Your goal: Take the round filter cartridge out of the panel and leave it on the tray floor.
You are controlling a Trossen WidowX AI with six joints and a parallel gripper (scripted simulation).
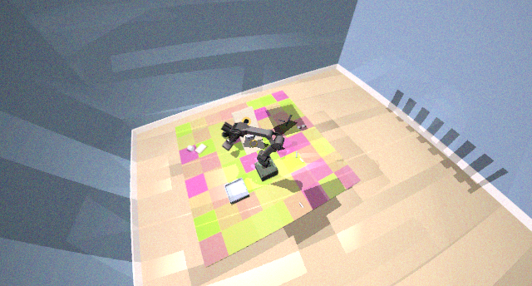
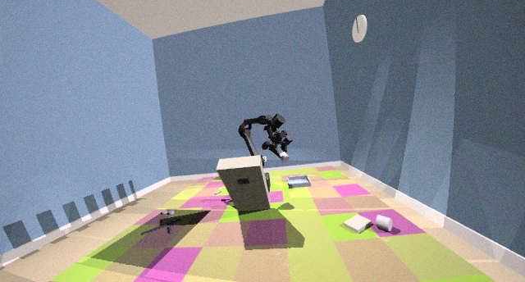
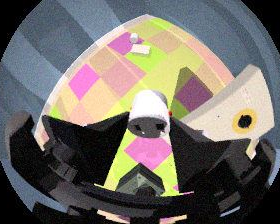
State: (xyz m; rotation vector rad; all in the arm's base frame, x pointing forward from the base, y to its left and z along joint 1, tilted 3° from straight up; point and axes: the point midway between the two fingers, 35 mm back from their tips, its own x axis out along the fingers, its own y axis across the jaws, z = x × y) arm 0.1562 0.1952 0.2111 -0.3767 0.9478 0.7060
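My gripper tip is now 280 mm past the grey tray, 250 mm above it and 60 mm to the right of it. The rest, counted from my gripper tip: service panel 170 mm to the right, 150 mm ahead, 110 mm below; then round cartridge right at my gripper tip; then beige block 290 mm to the left, 250 mm below, 210 mm ahead.
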